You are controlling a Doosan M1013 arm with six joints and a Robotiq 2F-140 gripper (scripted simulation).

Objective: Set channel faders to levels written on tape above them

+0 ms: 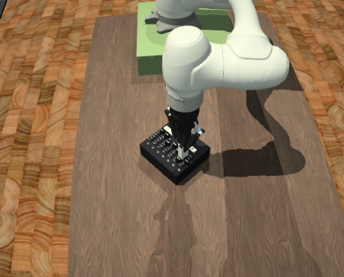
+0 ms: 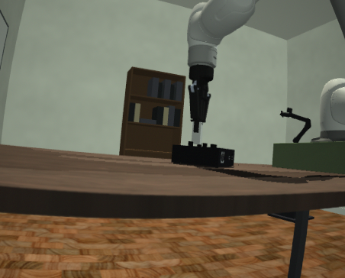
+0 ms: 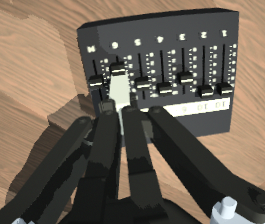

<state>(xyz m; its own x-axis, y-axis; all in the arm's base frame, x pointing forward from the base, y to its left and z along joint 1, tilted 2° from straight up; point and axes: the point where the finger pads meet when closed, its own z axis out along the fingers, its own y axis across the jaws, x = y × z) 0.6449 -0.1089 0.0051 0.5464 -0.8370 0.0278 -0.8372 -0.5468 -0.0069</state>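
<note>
Now: hand 3 cm above the master fader, 2 cm short of it and 1 cm to the right of it.
</note>
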